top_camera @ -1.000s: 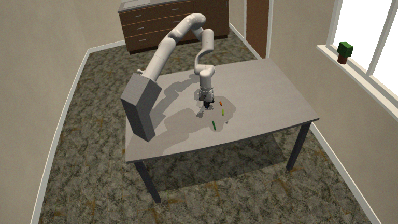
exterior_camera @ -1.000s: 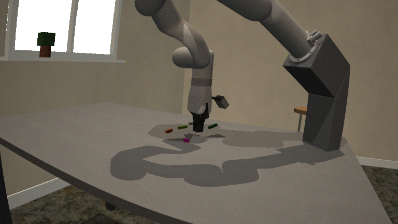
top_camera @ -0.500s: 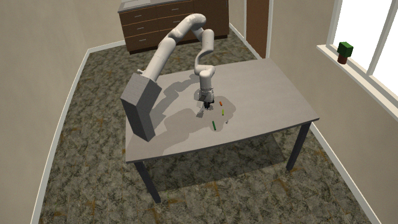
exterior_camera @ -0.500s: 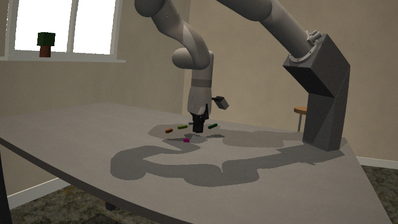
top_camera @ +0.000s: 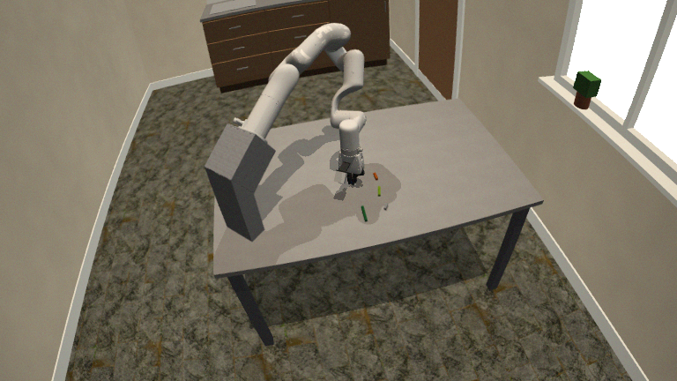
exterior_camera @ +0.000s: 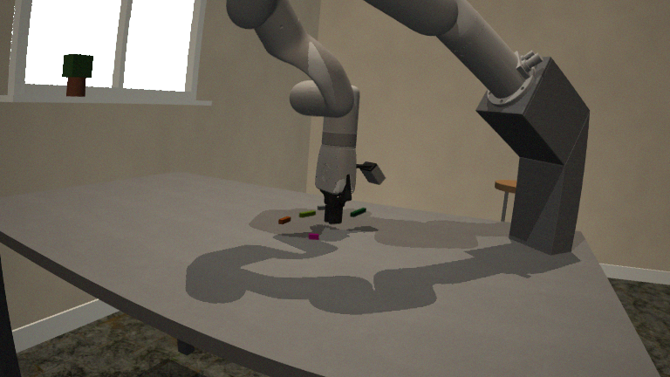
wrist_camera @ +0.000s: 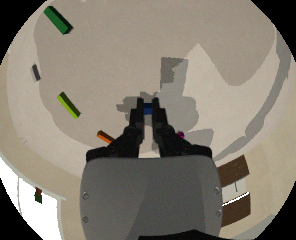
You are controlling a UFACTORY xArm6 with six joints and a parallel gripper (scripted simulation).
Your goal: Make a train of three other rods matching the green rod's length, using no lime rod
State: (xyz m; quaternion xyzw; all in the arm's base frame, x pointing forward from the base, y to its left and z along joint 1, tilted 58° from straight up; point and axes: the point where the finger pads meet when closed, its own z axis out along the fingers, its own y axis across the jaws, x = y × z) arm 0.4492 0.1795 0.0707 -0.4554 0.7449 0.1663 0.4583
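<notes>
Now: hand 2 cm above the blue rod. From my hand the other things lie so: lime rod: 12 cm ahead, 3 cm to the right, 3 cm below; orange rod: 9 cm ahead, 6 cm to the left, 3 cm below; magenta rod: 4 cm behind, 9 cm to the left, 3 cm below.
</notes>
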